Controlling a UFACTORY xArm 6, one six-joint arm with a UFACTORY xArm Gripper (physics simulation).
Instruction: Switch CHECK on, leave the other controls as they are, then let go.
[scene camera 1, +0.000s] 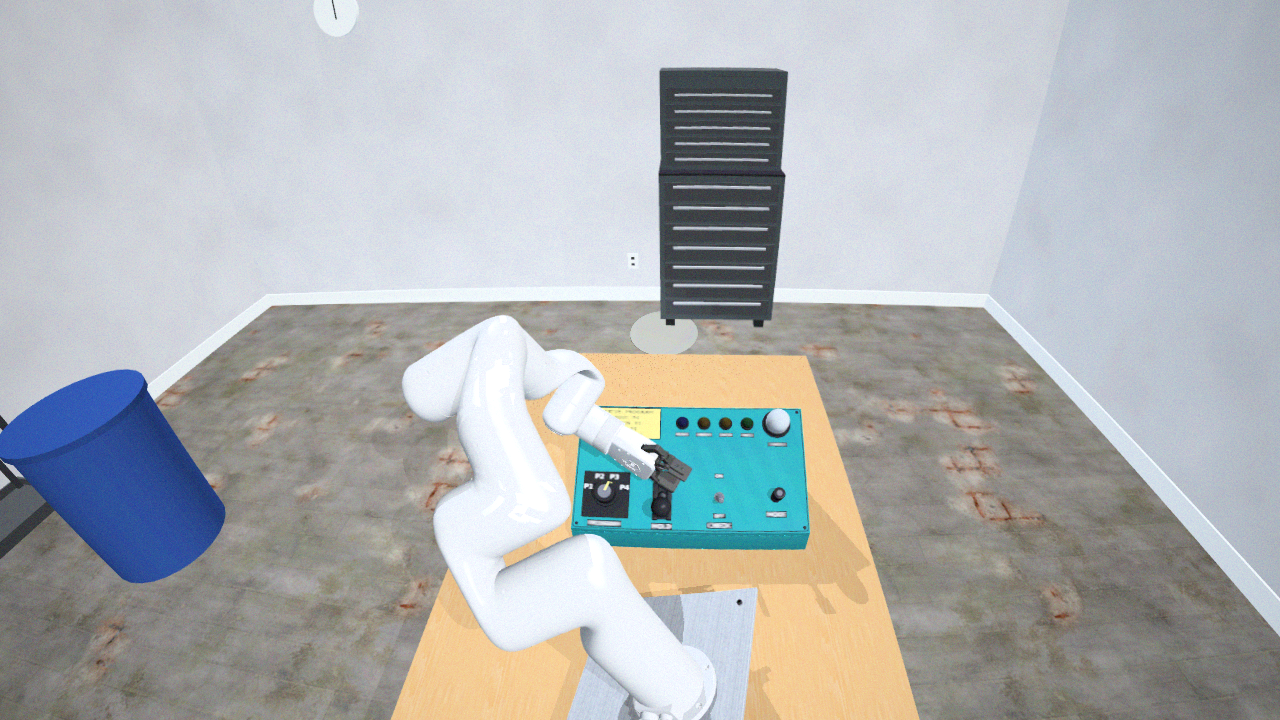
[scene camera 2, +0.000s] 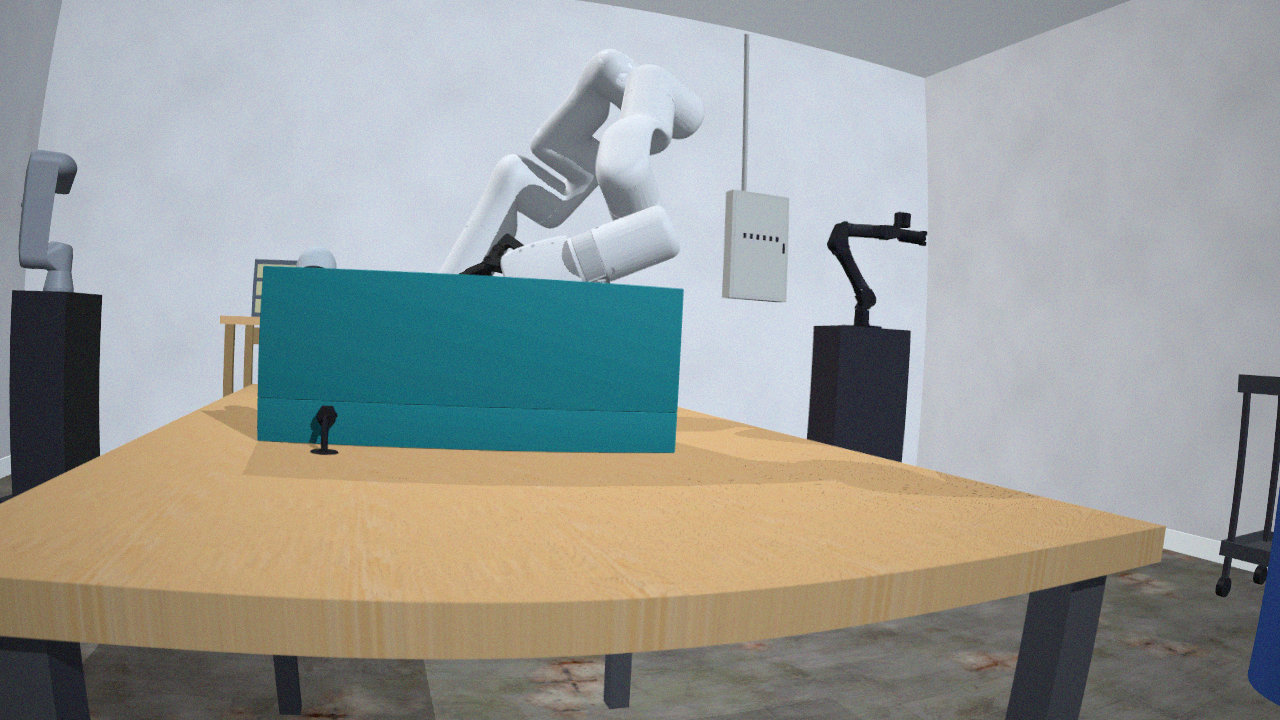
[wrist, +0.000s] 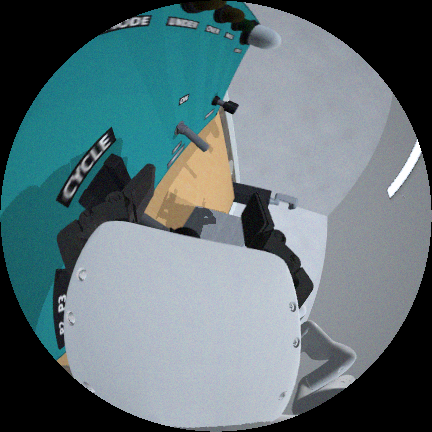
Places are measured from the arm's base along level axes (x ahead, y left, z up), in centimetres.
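Pixels of known places: gripper, fingertip midpoint: (scene camera 1: 682, 481) (wrist: 201, 190); arm's base at its link origin: (scene camera 1: 675, 688).
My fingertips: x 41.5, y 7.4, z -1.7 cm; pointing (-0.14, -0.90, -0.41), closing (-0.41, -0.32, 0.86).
Observation:
For each thing: its top centre in the pictures, then the offset to it from my fingertips. "*": a spot on its surface instead. Level surfaces: height alone.
- small grey toggle switch at its top centre: (wrist: 205, 138) (scene camera 1: 720, 492) dx +1.6, dy -7.7, dz -3.2 cm
- label at a spot on its surface: (wrist: 184, 99) (scene camera 1: 720, 476) * dx +7.2, dy -6.8, dz -4.6 cm
- name plate at a spot on its surface: (scene camera 1: 719, 525) * dx -1.7, dy -8.3, dz -9.7 cm
- rotary selector at its top centre: (scene camera 1: 604, 484) dx -2.1, dy +16.1, dz -2.8 cm
- white dome at a spot on its surface: (wrist: 265, 37) (scene camera 1: 767, 420) * dx +17.8, dy -15.3, dz +4.0 cm
- yellow note at a spot on its surface: (scene camera 1: 642, 424) * dx +13.8, dy +11.9, dz +1.2 cm
- wooden table at its surface level: dz -16.5 cm
The teal control panel (scene camera 1: 742, 461) (scene camera 2: 469, 349) (wrist: 130, 75) stands on the table. A small grey toggle switch (scene camera 1: 718, 497) (wrist: 192, 137) has an ON label (scene camera 1: 718, 475) (wrist: 184, 99) above it; the toggle appears to lean away from ON. The name plate (scene camera 1: 719, 525) below it is too small to read. My gripper (scene camera 1: 674, 474) (wrist: 201, 190) is open, low over the panel at the CYCLE lever, left of the toggle in scene view 1. The lever's black knob (scene camera 1: 660, 505) shows just below the fingers there and is largely hidden in the wrist view. Scene view 2 hides the panel's face.
The rotary selector (scene camera 1: 605, 491) is left of the lever. A black knob (scene camera 1: 777, 494) (wrist: 230, 106) and white dome (scene camera 1: 776, 422) (wrist: 265, 37) are at the right. Several dark lamps line the top, beside a yellow note (scene camera 1: 642, 424). The wooden table (scene camera 1: 778, 380) (scene camera 2: 537, 537) carries everything.

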